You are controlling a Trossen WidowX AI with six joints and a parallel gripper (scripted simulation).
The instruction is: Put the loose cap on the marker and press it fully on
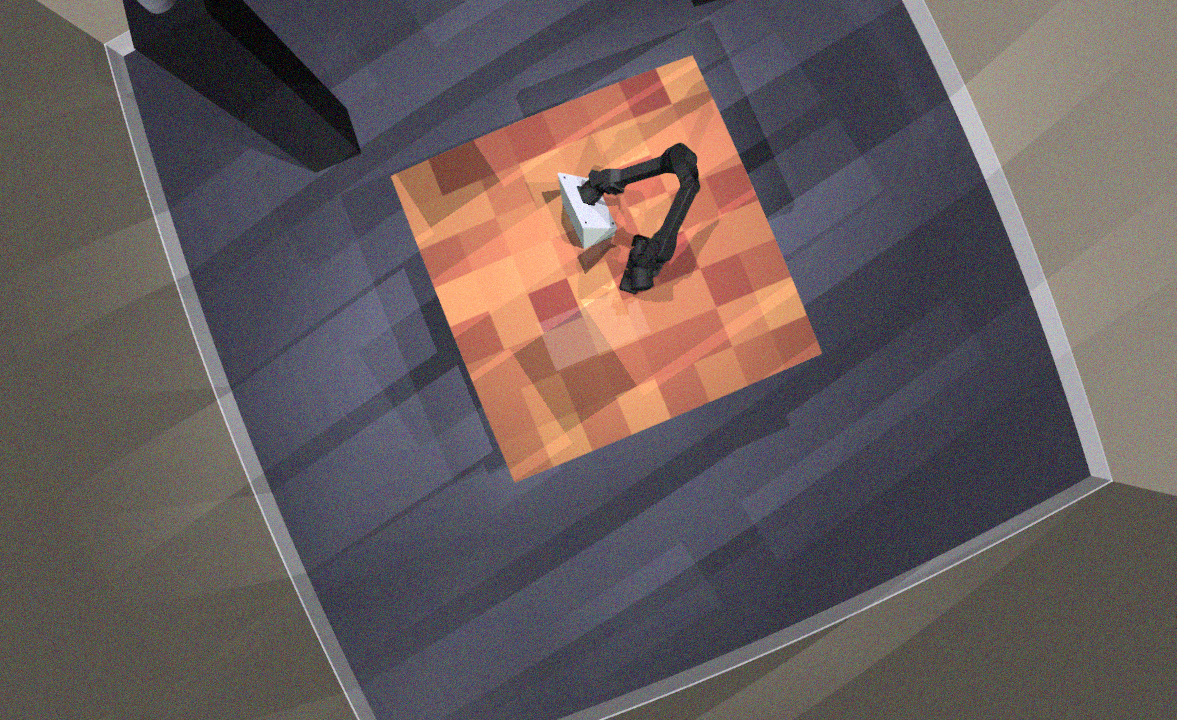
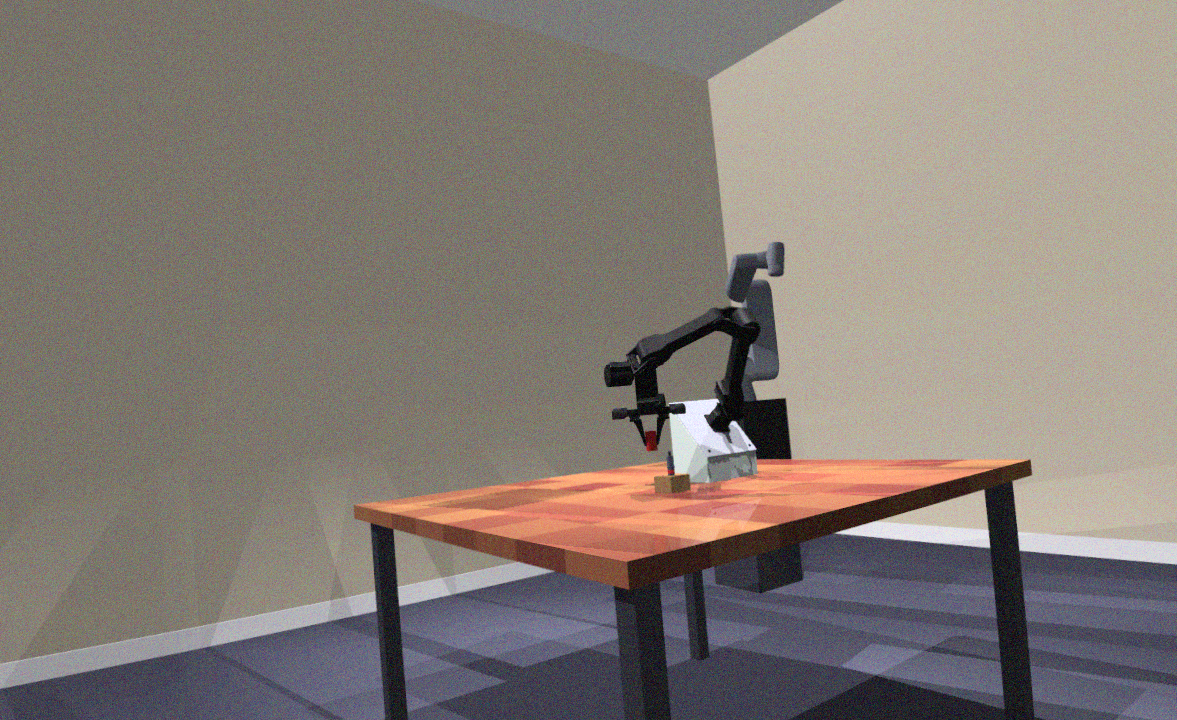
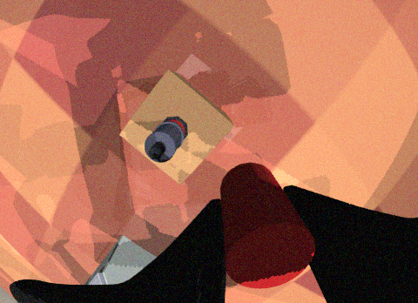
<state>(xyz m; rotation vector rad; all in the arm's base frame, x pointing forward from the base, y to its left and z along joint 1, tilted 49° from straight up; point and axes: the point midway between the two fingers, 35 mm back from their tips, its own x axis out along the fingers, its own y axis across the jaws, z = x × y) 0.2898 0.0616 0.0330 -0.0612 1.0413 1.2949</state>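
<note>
My gripper tip is now 40 mm to the right of the dark marker, 40 mm above it and 20 mm past it. From my gripper tip the other things lie so: red cap 10 mm above.
</note>
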